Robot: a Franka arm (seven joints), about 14 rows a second.
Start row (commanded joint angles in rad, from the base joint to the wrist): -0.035 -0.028 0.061 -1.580 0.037 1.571 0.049
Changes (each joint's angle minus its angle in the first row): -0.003 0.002 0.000 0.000 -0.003 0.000 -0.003; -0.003 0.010 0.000 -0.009 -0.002 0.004 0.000; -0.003 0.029 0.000 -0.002 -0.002 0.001 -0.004; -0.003 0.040 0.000 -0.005 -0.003 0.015 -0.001; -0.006 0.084 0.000 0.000 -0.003 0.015 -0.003; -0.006 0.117 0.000 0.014 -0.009 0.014 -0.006; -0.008 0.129 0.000 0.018 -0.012 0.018 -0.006
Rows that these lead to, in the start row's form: -0.038 -0.026 0.061 -1.580 0.034 1.571 0.046; -0.038 -0.018 0.061 -1.589 0.035 1.575 0.049; -0.038 0.001 0.061 -1.582 0.035 1.572 0.045; -0.038 0.012 0.061 -1.585 0.034 1.586 0.048; -0.041 0.056 0.061 -1.580 0.034 1.586 0.046; -0.041 0.089 0.061 -1.566 0.028 1.585 0.043; -0.043 0.101 0.061 -1.562 0.025 1.589 0.043
